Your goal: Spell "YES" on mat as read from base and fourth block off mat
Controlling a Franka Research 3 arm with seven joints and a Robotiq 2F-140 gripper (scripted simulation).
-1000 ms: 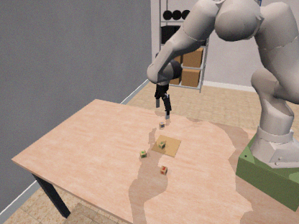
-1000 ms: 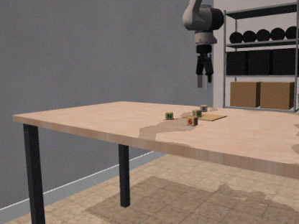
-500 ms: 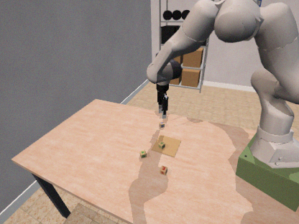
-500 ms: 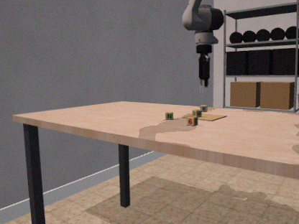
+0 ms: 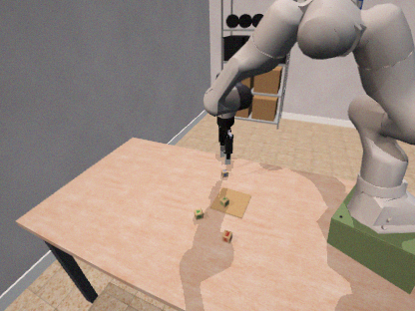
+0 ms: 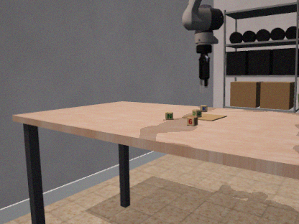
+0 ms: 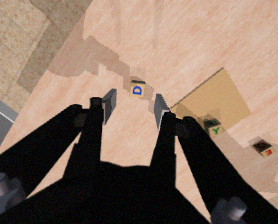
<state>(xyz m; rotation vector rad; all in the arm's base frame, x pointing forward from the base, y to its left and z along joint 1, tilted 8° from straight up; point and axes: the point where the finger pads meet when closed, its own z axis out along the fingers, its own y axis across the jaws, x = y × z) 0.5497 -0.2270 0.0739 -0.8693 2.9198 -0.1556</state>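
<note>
Now: hand 11 cm above the S block. Round my hand: green N block (29 cm to the left, 11 cm below, 4 cm ahead); Y block (20 cm to the left, 10 cm below, 4 cm behind); tan mat (17 cm to the left, 12 cm below, 7 cm behind).
</note>
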